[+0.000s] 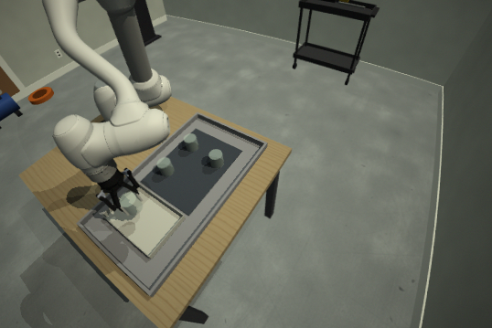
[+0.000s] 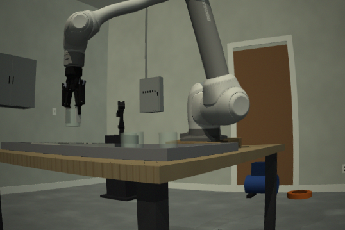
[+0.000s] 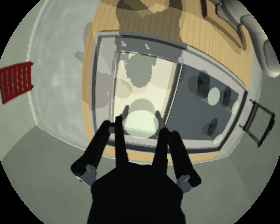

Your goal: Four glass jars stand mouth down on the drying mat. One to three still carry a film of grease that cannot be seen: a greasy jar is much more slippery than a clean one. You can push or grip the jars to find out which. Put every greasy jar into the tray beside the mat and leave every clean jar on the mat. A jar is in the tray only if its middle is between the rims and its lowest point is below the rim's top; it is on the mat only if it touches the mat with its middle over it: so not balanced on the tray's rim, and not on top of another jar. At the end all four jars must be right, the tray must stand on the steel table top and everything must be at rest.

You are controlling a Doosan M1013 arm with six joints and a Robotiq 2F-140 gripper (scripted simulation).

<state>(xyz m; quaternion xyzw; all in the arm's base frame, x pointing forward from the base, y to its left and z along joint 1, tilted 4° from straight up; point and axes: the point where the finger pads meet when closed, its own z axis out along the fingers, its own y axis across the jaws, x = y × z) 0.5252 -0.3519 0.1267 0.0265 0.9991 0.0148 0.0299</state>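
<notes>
My gripper is now 13 cm above the cream tray. From my hand the other things lie so: dark drying mat: 2 cm ahead, 32 cm to the left, 14 cm below; then grey steel table top: 3 cm ahead, 21 cm to the left, 14 cm below.
</notes>
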